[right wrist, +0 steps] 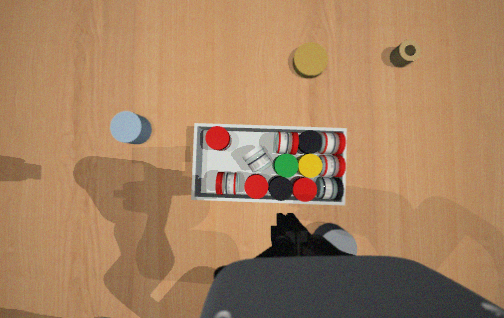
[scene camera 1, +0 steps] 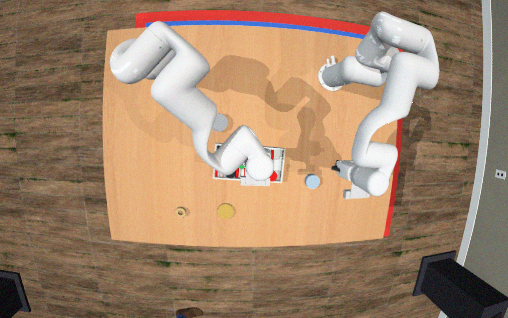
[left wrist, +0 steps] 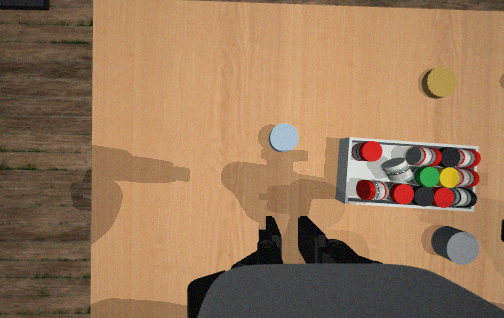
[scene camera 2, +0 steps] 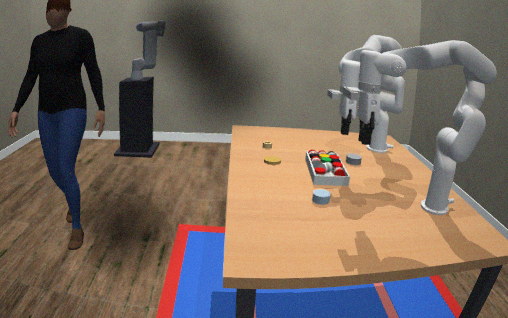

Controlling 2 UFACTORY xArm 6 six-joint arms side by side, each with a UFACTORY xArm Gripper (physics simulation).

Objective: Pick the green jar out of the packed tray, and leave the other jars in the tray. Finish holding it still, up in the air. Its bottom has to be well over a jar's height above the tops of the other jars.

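The green jar is in the packed tray, lid up. In the right wrist view the yellow-lidded jar is close at its right, a black-lidded jar below it, and a tilted white-and-grey jar at its left. My right gripper is shut and empty, high above the tray; its fingertips are hidden in scene camera 1. My left gripper is open and empty, high above the table, well away from the tray.
A light blue cylinder, a grey cylinder, a yellow disc and a small tan hollow piece stand around the tray.
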